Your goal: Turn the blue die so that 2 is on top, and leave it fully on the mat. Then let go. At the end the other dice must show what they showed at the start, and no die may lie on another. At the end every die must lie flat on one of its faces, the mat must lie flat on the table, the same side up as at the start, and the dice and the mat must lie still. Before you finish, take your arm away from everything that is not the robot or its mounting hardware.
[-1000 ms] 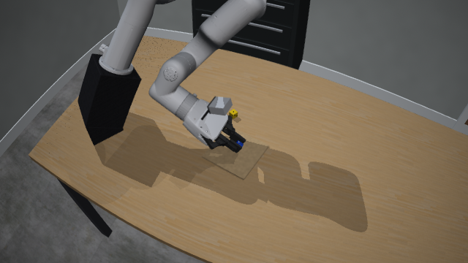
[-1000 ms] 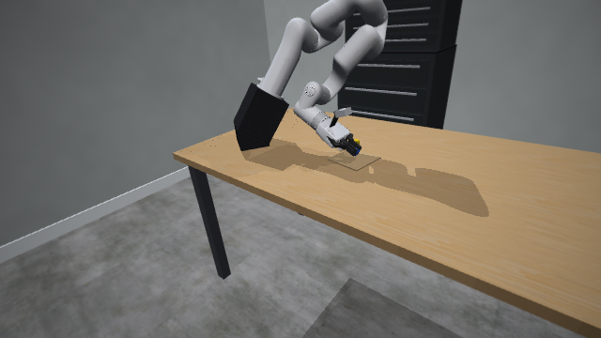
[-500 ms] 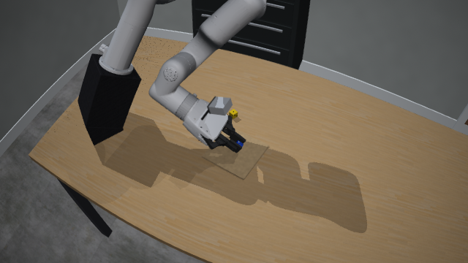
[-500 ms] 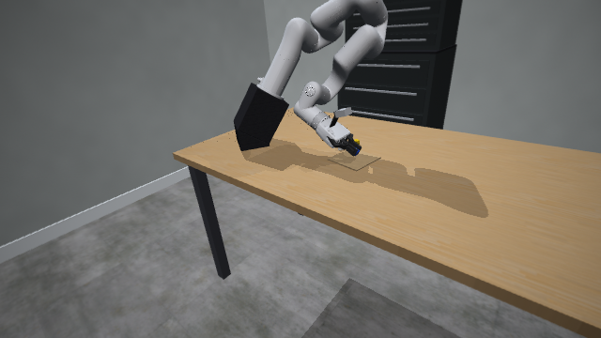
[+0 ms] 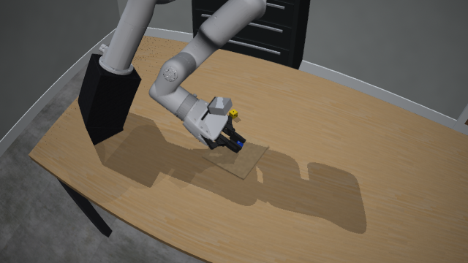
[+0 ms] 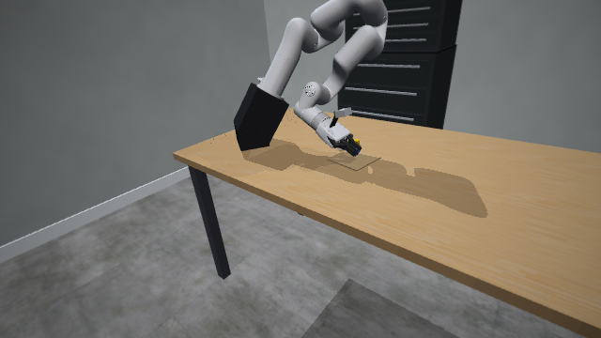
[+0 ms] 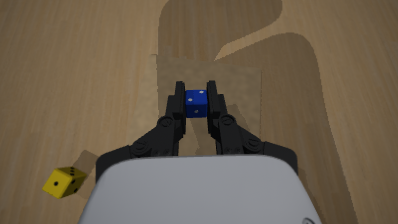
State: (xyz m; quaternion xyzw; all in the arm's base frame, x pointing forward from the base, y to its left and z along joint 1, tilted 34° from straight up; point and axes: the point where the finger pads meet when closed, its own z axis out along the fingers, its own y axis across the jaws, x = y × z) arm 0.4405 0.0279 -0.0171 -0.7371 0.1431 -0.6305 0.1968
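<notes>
The mat lies 40 mm below my hand. Round my hand: blue die 10 mm below, 10 mm ahead; white die 90 mm behind, 50 mm to the left, 30 mm below; yellow die 120 mm to the left, 70 mm behind, 30 mm below.
</notes>
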